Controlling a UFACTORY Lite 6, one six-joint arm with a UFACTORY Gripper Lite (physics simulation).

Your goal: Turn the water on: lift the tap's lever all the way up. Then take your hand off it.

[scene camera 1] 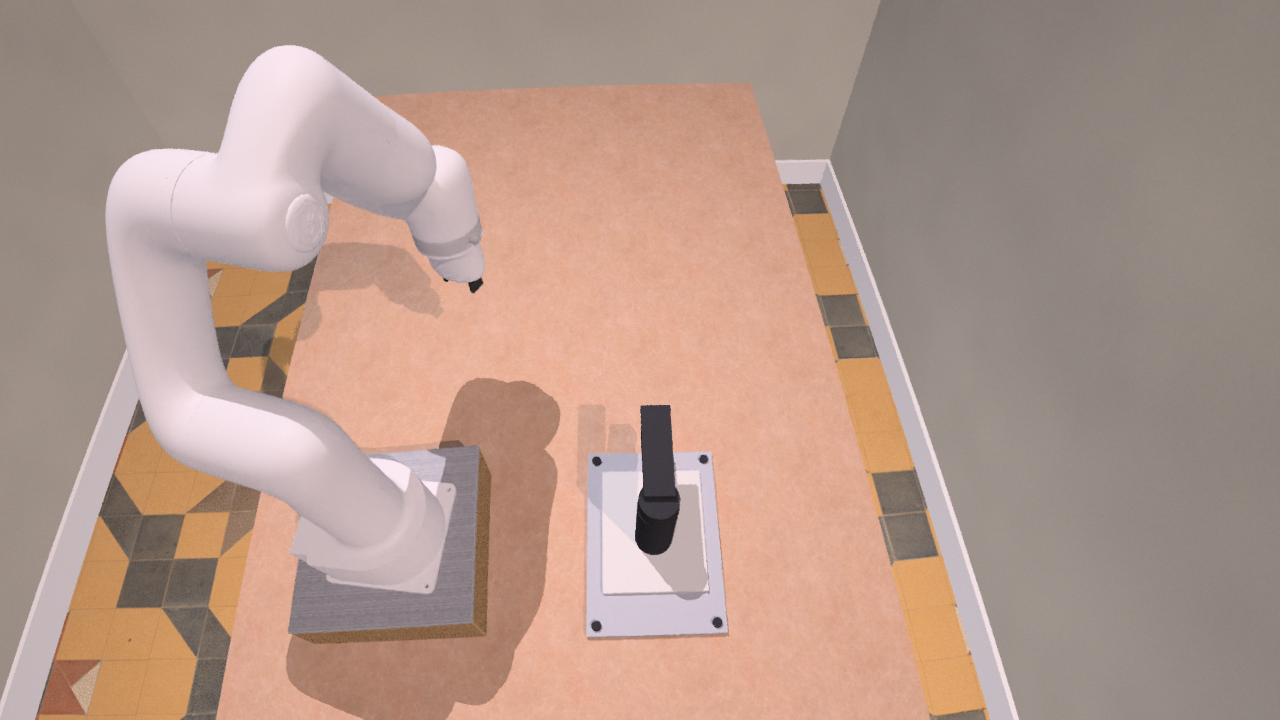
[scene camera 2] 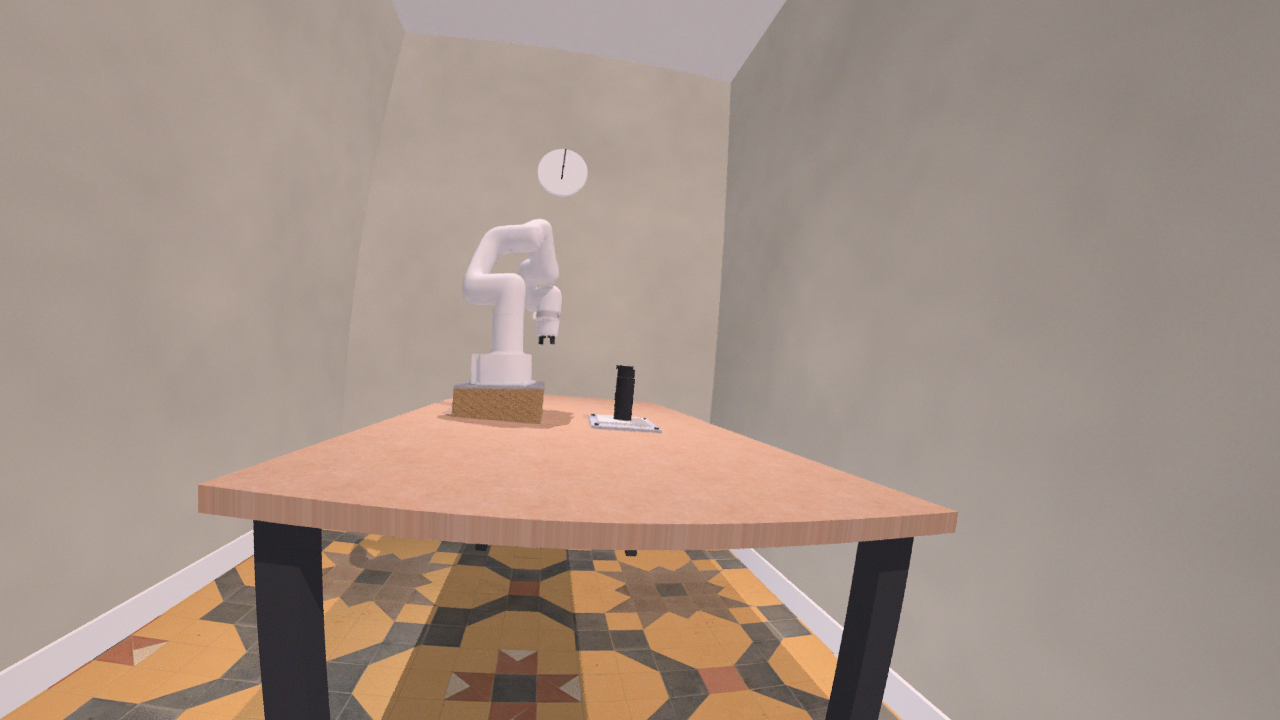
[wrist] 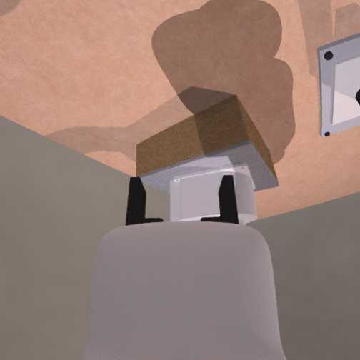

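Seen in the pictures: hand at its tool point: [scene camera 1: 461,276] [scene camera 2: 546,341]; arm's base at its link origin: [scene camera 1: 395,533] [scene camera 2: 507,383].
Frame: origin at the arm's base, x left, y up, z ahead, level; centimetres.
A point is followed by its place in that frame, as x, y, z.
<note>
The black tap [scene camera 1: 656,528] {2.7, 3.5, 30.3} [scene camera 2: 623,394] {2.7, -0.3, 30.0} stands upright on a pale grey base plate [scene camera 1: 653,616] {-4.7, -7.6, 31.0} [wrist: 326,100] with dark bolts at its corners. The tap's long black lever [scene camera 1: 657,447] {10.9, 7.2, 29.6} extends from the top of the body toward the far end of the table in scene camera 1; its exact tilt is hard to tell. In the wrist view, a sliver of the tap shows at the right edge. My gripper [scene camera 1: 461,284] {28.3, 13.1, 4.1} [scene camera 2: 546,341] {28.3, 13.1, 4.1} [wrist: 182,179] is open and empty, held well above the table, beyond and to the left of the tap in scene camera 1, touching nothing.
The arm's base stands on a wooden block with a grey top [scene camera 1: 389,613] {-9.0, -0.2, 1.7} [scene camera 2: 497,402] {-10.7, -4.1, 0.9} [wrist: 195,135], left of the tap's plate on the table [scene camera 1: 608,223] {60.3, -8.4, 18.2} [scene camera 2: 572,474] {-56.0, -8.4, 24.7}. Walls rise on both sides, and a round clock [scene camera 2: 550,179] hangs on the back wall.
</note>
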